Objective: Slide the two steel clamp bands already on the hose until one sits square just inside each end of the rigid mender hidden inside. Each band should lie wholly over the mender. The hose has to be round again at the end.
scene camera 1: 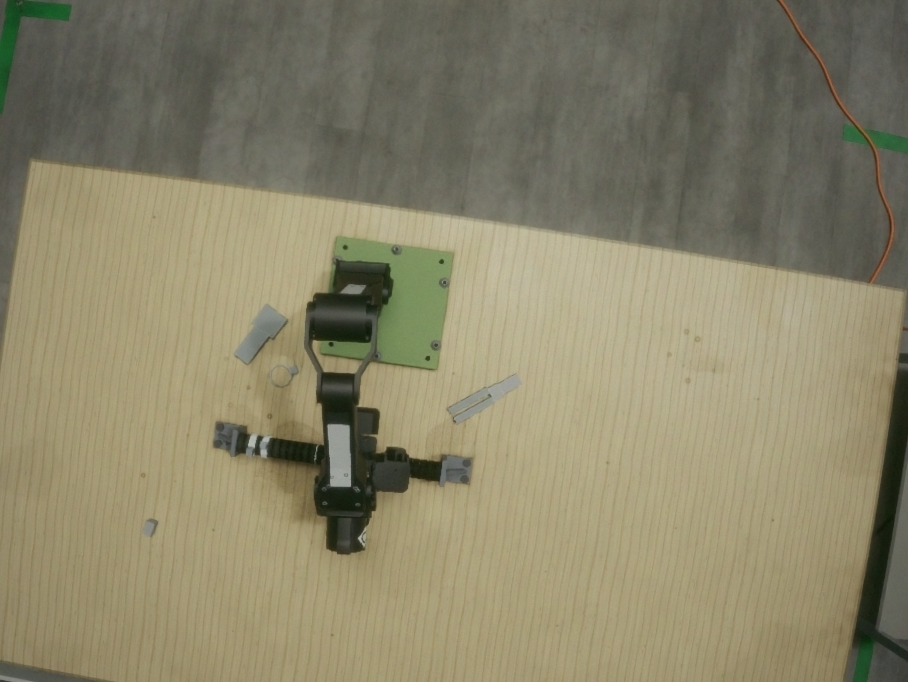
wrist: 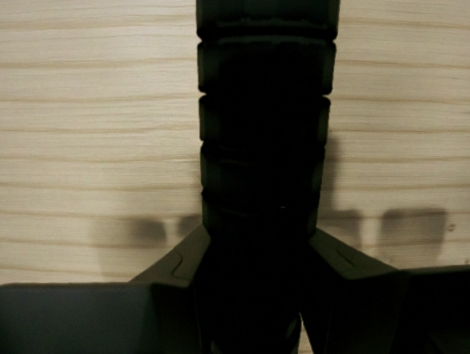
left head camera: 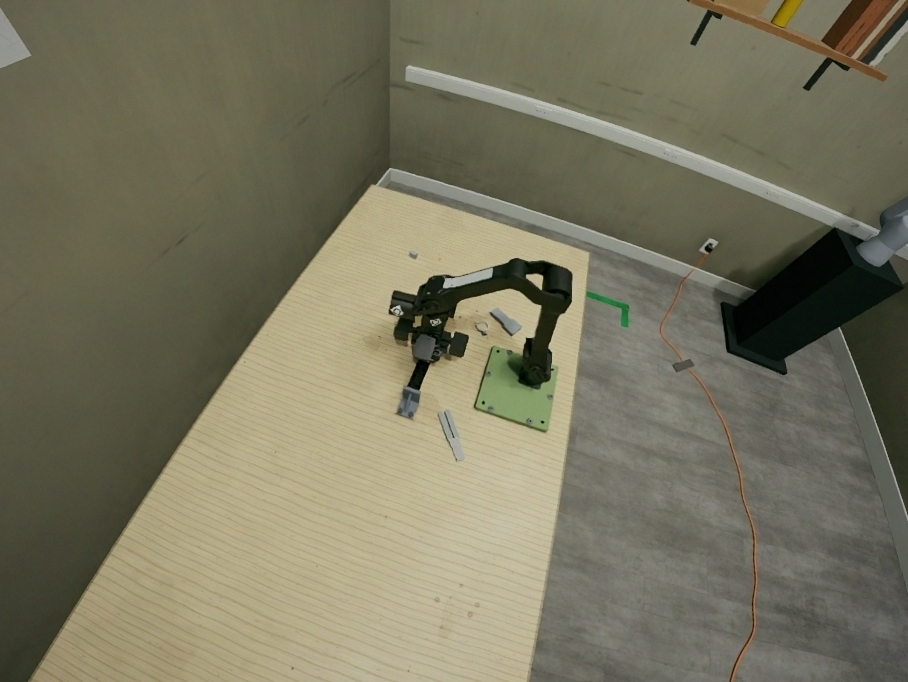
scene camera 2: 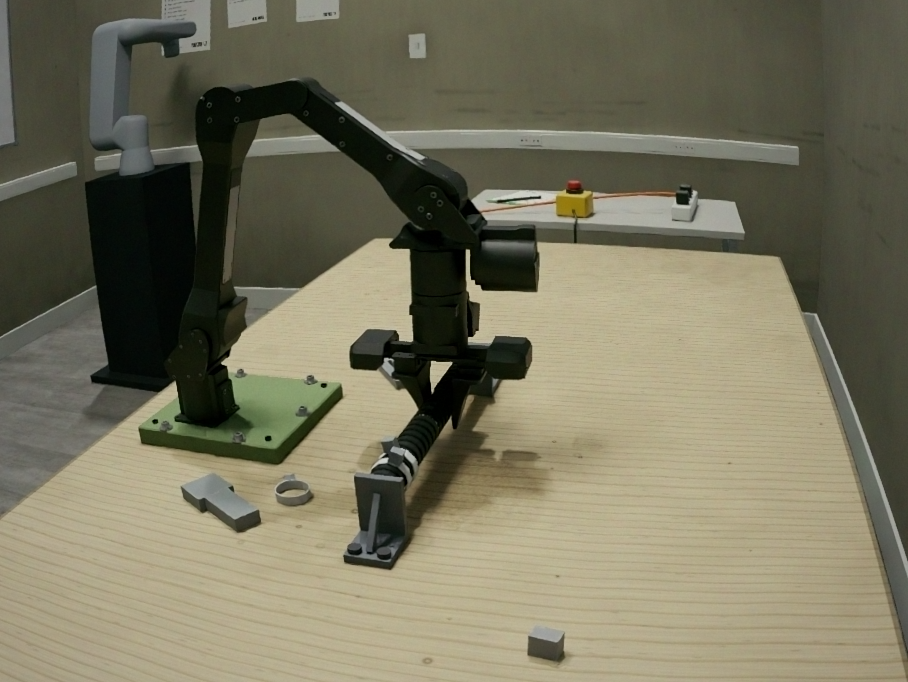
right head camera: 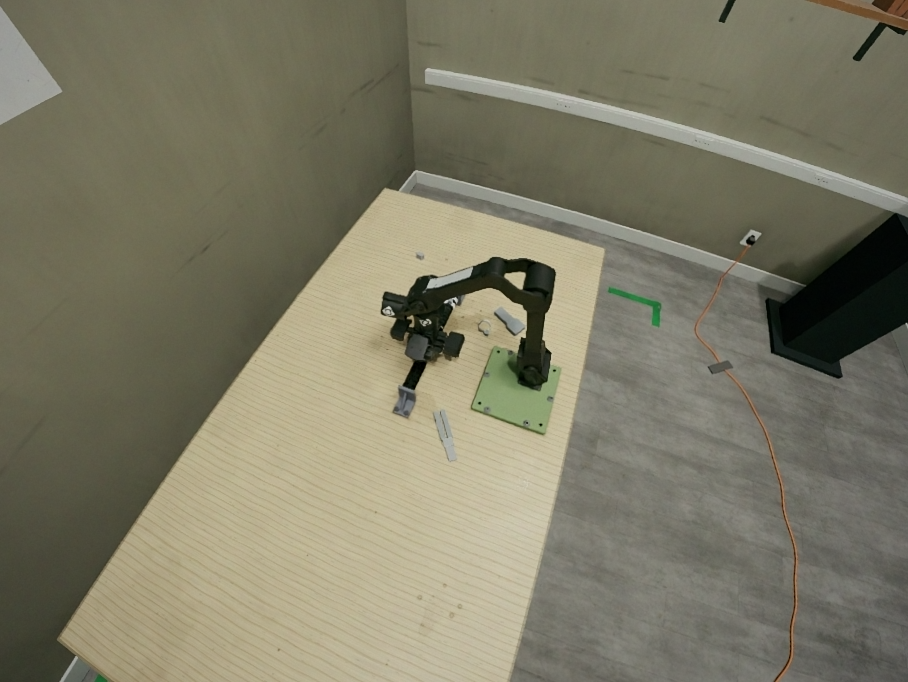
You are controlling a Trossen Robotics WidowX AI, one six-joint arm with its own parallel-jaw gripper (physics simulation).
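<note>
The black ribbed hose [scene camera 1: 287,449] [scene camera 2: 419,437] [wrist: 265,120] [left head camera: 416,375] [right head camera: 413,375] runs between two grey end brackets, one [scene camera 1: 229,438] [scene camera 2: 378,513] at the left in scene camera 1 and one [scene camera 1: 456,469] [left head camera: 408,402] [right head camera: 404,401] at the right. Two pale steel bands, one [scene camera 1: 251,444] nearer the left bracket and another [scene camera 1: 264,445] beside it, sit close together around the hose. My gripper [scene camera 2: 442,411] [wrist: 250,223] points down with a finger on each side of the hose, shut on it, right of both bands. The mender inside is hidden. The hose's roundness between the fingers is unclear.
A loose ring [scene camera 2: 293,502] and a grey stepped block [scene camera 1: 256,337] [scene camera 2: 233,509] lie near the green base plate [scene camera 1: 418,315] [scene camera 2: 256,396]. A forked grey piece [scene camera 1: 502,389] [left head camera: 456,446] lies beyond its other side. A small grey block [scene camera 1: 149,527] [scene camera 2: 546,643] lies off the banded end.
</note>
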